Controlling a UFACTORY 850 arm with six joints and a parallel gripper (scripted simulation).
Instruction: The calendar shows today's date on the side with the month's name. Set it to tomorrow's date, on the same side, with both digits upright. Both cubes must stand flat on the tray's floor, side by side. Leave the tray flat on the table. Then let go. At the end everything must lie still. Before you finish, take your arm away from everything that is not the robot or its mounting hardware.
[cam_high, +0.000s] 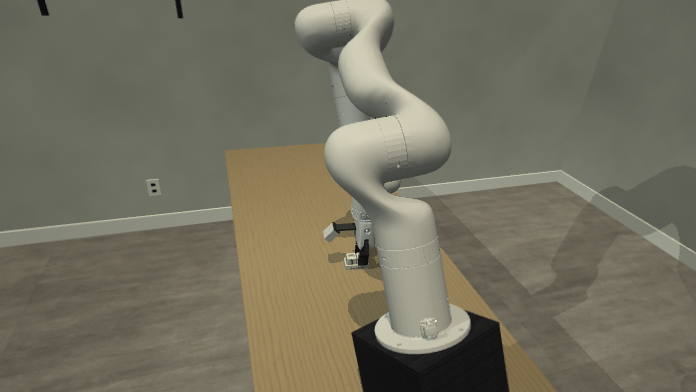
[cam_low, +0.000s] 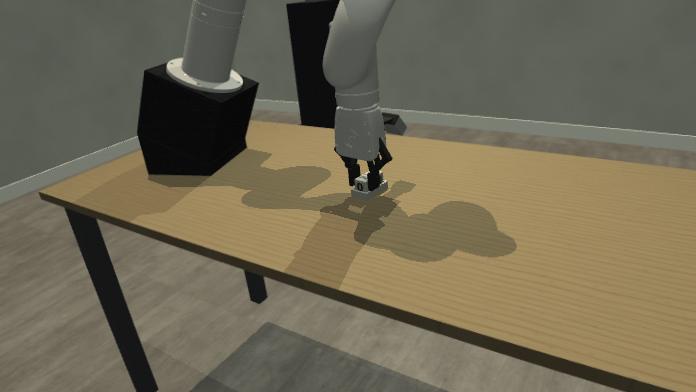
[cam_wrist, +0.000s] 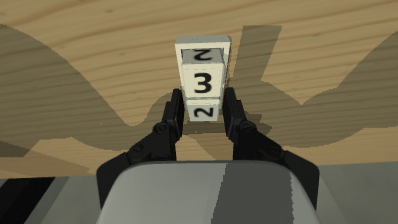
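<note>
My gripper is now 30 mm above the small calendar tray and 20 mm to the right of it.
</note>
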